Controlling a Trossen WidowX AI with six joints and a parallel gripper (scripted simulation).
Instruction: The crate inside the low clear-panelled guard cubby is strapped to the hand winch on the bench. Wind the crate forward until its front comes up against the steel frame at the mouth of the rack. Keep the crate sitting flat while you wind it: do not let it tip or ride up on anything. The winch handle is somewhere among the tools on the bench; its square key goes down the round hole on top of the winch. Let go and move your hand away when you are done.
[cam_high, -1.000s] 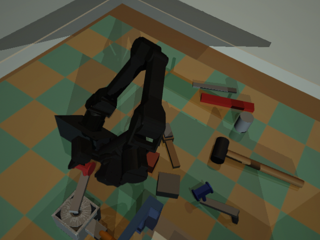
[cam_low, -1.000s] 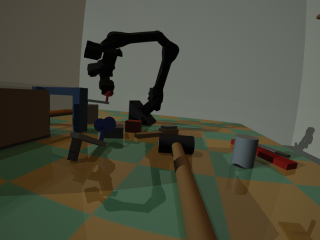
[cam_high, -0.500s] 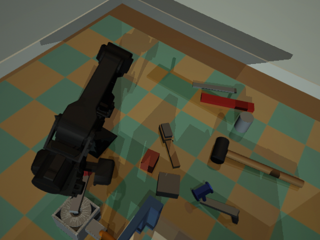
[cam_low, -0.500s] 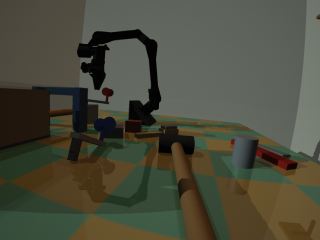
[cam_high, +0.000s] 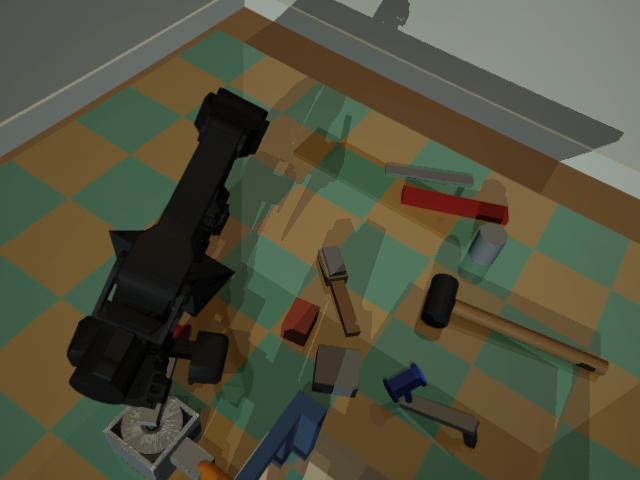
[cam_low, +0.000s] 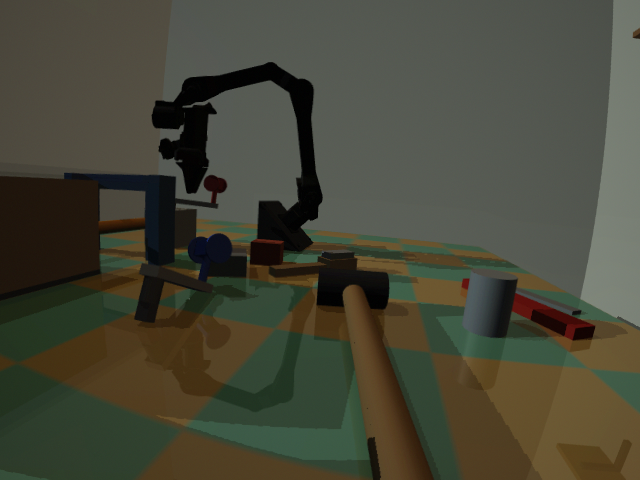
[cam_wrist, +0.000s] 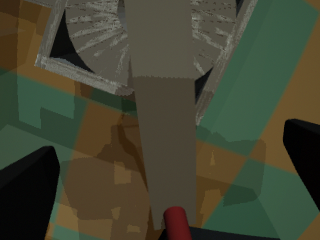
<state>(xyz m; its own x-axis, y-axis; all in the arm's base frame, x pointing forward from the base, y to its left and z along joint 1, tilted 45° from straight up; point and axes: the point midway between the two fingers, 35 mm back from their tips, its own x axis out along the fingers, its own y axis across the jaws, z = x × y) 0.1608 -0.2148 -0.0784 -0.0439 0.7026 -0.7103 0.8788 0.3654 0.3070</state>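
My gripper tip is 2 cm to the right of the red-knobbed winch handle, 2 cm above it and 1 cm past it. Also, from my gripper tip: red cylindrical grip (5 cm to the left, 3 cm behind, 1 cm above); grey block (21 cm to the left, 18 cm ahead, 11 cm below); boxy winch (10 cm below, 5 cm to the right, 1 cm ahead).
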